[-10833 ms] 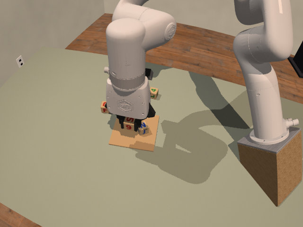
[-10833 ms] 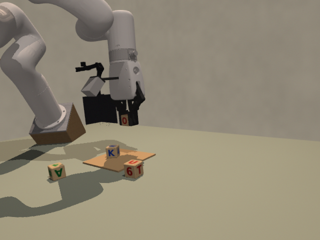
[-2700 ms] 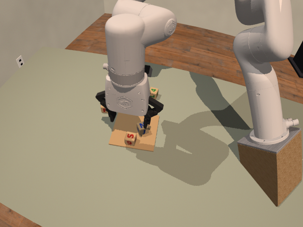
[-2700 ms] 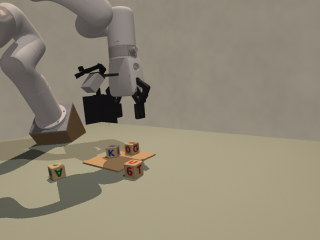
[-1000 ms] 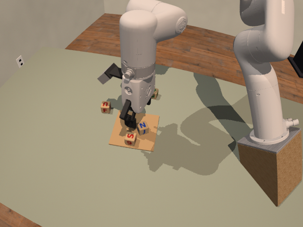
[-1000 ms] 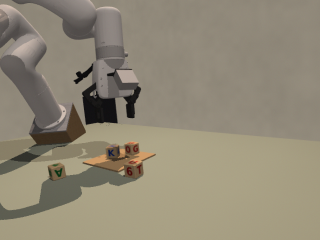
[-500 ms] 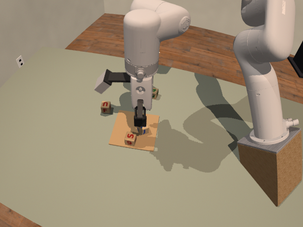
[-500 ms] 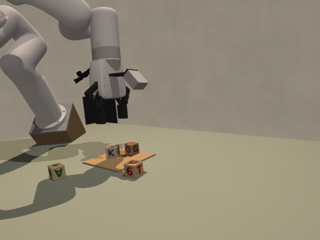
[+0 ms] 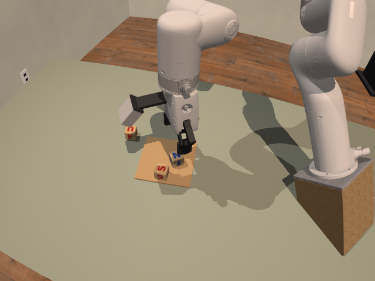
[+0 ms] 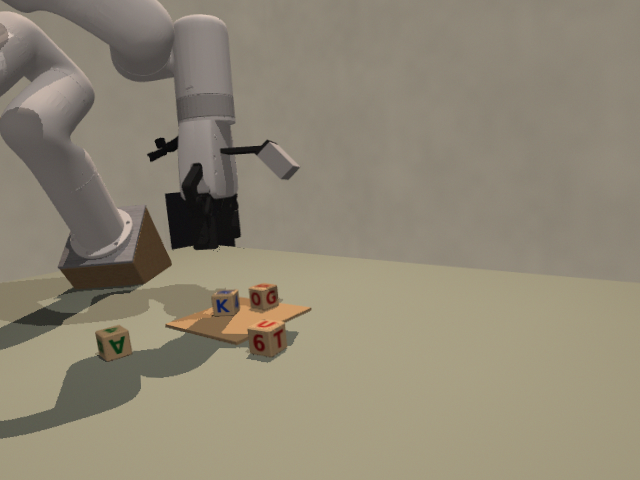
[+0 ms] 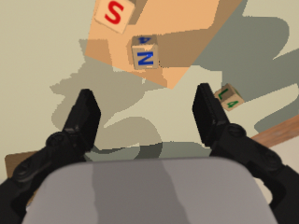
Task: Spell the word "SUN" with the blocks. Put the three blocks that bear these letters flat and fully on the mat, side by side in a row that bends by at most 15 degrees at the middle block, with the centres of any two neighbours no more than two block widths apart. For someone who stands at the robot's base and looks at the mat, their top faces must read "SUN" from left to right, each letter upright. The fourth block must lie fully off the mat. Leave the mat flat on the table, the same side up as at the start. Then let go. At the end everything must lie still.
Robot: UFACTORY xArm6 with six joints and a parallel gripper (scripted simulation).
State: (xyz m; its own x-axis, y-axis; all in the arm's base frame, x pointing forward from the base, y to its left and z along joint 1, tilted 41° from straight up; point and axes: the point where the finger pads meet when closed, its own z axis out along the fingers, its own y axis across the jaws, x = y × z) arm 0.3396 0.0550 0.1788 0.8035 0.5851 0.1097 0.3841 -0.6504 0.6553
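My gripper is now 90 mm above the N block. From my hand the other things lie so: U block 140 mm ahead, 100 mm below, 80 mm to the right; then tan mat 110 mm below, 30 mm ahead; then S block 90 mm below, 40 mm to the left, 30 mm ahead.
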